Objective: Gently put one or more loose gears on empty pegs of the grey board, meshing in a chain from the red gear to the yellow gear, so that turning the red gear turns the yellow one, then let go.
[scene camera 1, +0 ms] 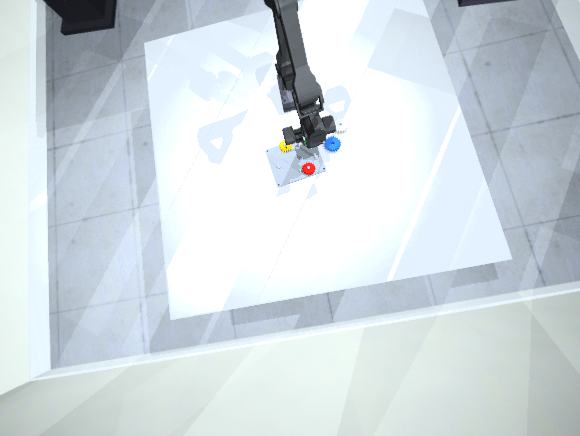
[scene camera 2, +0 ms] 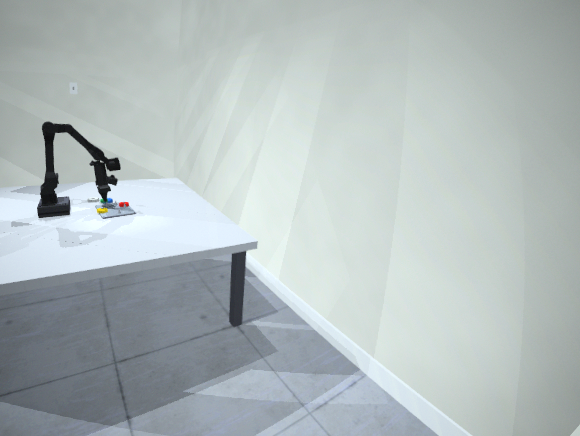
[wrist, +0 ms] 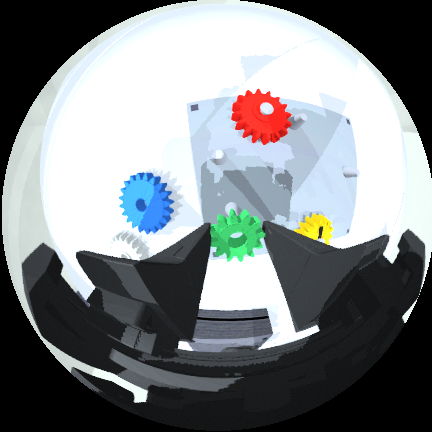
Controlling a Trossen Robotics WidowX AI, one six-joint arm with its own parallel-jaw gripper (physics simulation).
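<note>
My gripper is shut on the green gear and holds it raised, over the edge of the grey board. The red gear sits on a peg at the board's far side in the wrist view. The yellow gear is at the near right there, partly behind a finger. Bare pegs show at the left, beside the green gear, near the red gear and at the right.
A blue gear and a white gear lie loose on the white table, beside the board. The white gear is partly behind a finger in the wrist view.
</note>
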